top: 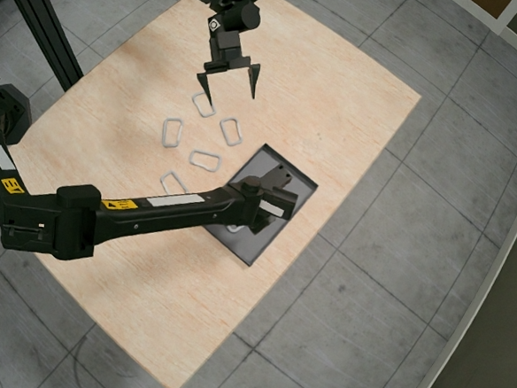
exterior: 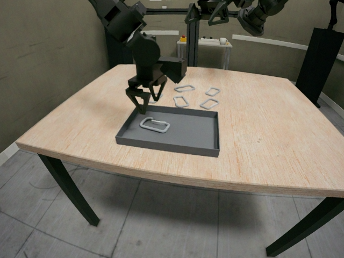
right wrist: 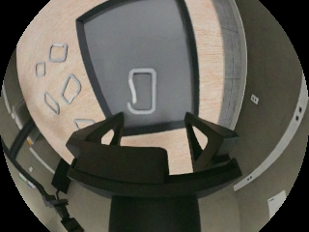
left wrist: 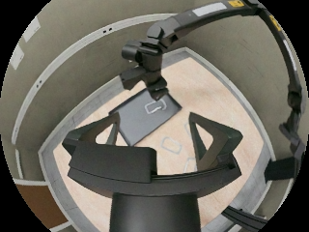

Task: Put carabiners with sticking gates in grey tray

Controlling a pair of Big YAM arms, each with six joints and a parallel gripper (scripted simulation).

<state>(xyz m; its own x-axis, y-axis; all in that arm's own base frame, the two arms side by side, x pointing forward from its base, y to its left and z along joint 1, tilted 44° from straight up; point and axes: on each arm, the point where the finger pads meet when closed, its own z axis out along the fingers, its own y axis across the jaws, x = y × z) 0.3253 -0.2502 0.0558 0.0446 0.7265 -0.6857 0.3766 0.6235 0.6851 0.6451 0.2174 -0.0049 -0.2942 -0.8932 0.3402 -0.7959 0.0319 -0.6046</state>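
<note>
Right now my right hand is 9 cm above the grey tray, 6 cm to the right of it and 2 cm past it.
</note>
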